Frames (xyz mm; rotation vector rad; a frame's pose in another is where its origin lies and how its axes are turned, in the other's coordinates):
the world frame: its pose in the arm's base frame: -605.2 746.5 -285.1 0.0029 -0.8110 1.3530
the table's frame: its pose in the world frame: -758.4 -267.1 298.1 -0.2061 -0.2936 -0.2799
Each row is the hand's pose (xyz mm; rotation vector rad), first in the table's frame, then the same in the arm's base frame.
Working: the table's frame: its pose in the arm's base frame: -523.6 -105.4 -339.3 0.1514 -1.1501 1.0122

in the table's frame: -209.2 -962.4 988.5 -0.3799 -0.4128 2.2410
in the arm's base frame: -507.3 -1345.9 299.5 1.3118 1.2836 -2.0582
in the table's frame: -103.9 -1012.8 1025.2 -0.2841 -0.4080 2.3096
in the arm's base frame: -491.4 -1334.0 420.3 1.2495 1.1774 -2.0903
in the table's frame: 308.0 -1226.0 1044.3 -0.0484 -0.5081 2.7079
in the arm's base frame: -332.5 -1225.5 842.7 1.0588 0.7692 -1.9231
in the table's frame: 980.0 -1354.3 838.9 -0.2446 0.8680 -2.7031
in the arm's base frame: -71.2 -787.2 1342.6 0.6670 0.3706 -1.4072
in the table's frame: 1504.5 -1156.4 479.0 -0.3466 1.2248 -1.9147
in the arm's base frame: 52.1 -160.0 1530.4 0.2105 0.2596 -0.8203
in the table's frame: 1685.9 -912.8 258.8 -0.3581 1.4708 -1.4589
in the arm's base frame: 32.7 212.0 1486.1 -0.0749 0.3072 -0.4881
